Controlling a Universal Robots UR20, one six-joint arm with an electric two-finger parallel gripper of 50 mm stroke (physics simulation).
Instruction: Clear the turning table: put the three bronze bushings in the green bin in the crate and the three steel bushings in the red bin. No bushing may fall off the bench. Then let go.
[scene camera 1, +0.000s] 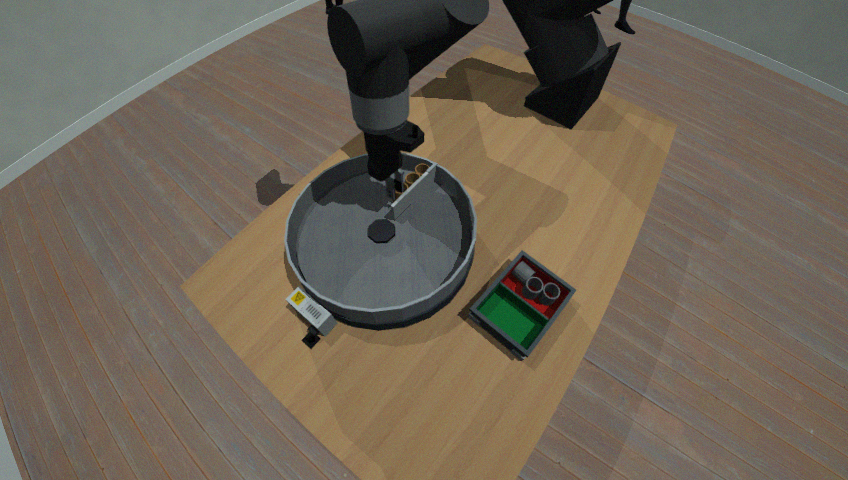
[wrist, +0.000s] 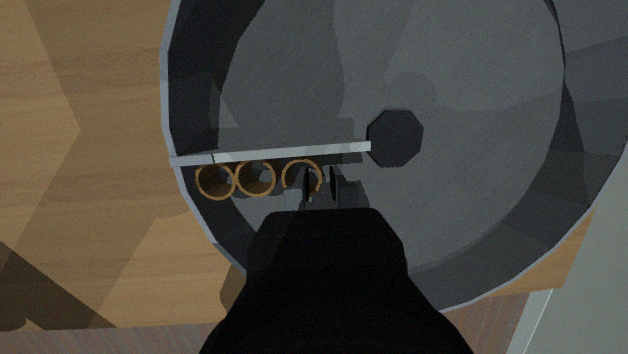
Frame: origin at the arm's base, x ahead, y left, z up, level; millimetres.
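Where they show: gripper, fingertip midpoint: (scene camera 1: 395, 193) (wrist: 319, 177); arm's base, link origin: (scene camera 1: 573, 68).
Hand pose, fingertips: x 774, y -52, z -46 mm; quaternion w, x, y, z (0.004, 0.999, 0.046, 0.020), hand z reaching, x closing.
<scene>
Things, the pixels of their top centre, and the offset from my fingertips. "pt": a spot on its surface instead. Level surfaces: height alone.
- pale divider, surface spot: (wrist: 295, 151) pt dx -22, dy +27, dz +19 mm
- turning table, top centre: (wrist: 395, 139) (scene camera 1: 381, 229) dx +82, dy +38, dz -24 mm
- dark hub, top centre: (wrist: 395, 139) (scene camera 1: 381, 229) dx +82, dy +38, dz -24 mm
- white box with a yellow warning label, surface spot: (scene camera 1: 311, 311) pt dx +315, dy +79, dz -27 mm
- crate, surface spot: (scene camera 1: 497, 338) pt dx +82, dy +382, dz -76 mm
- wooden bench, surface height: dz -85 mm
Three bronze bushings (scene camera 1: 421, 165) (wrist: 256, 195) stand upright in a row along the pale divider (scene camera 1: 419, 184) (wrist: 295, 151) of the turning table (scene camera 1: 333, 255) (wrist: 450, 210). The two nearest the rim touch; a small gap separates the innermost one (wrist: 301, 161). My gripper (scene camera 1: 393, 191) (wrist: 319, 177) is part open and points down. In the wrist view its left finger overlaps the innermost bushing's mouth and its right finger is just outside, towards the hub; finger depth is unclear. Three steel bushings (scene camera 1: 524, 272) (scene camera 1: 534, 293) (scene camera 1: 551, 299) are in the red bin (scene camera 1: 511, 285), one tilted or lying. The green bin (scene camera 1: 509, 320) is empty.
The turning table's high grey rim (scene camera 1: 473, 237) (wrist: 164, 95) surrounds the row. A dark hub (scene camera 1: 381, 231) (wrist: 395, 137) is at its centre. A white box with a yellow warning label (scene camera 1: 311, 311) is beside the table. The crate (scene camera 1: 497, 338) stands on the wooden bench (scene camera 1: 416, 404) (wrist: 100, 200).
</scene>
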